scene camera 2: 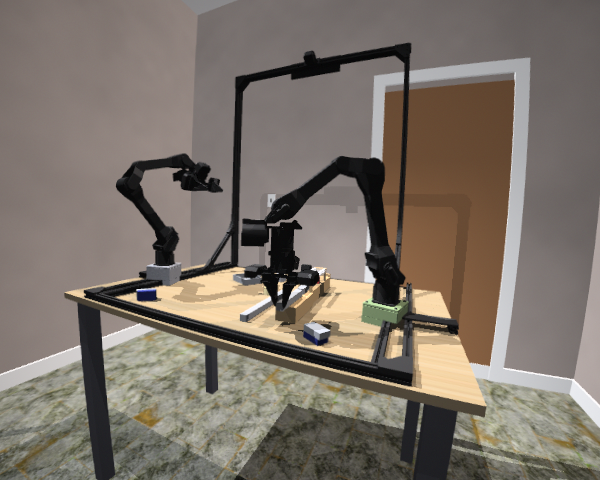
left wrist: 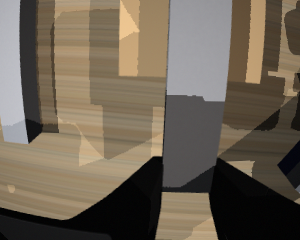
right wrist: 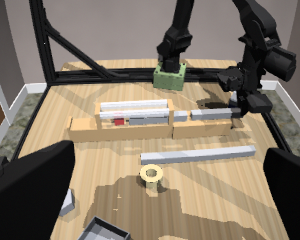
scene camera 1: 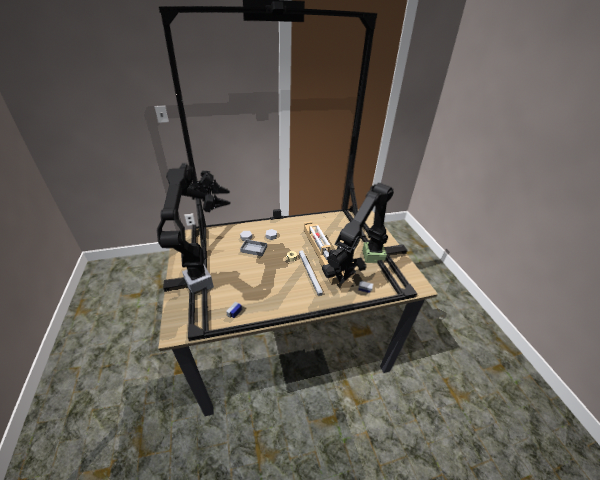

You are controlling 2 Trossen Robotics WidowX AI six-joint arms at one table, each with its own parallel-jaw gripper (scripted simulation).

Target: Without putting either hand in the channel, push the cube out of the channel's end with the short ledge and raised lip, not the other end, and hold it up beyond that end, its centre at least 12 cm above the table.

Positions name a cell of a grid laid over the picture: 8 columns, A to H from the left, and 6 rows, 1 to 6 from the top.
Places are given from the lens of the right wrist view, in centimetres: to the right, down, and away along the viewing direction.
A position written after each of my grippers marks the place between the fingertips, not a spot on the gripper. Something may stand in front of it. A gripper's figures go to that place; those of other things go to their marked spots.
my left gripper (right wrist: G3): 25, -2, 65
my right gripper (right wrist: E4): 1, 2, 10
long grey rod (right wrist: G4): 23, 8, 59
wooden channel (right wrist: C4): -17, 3, 61
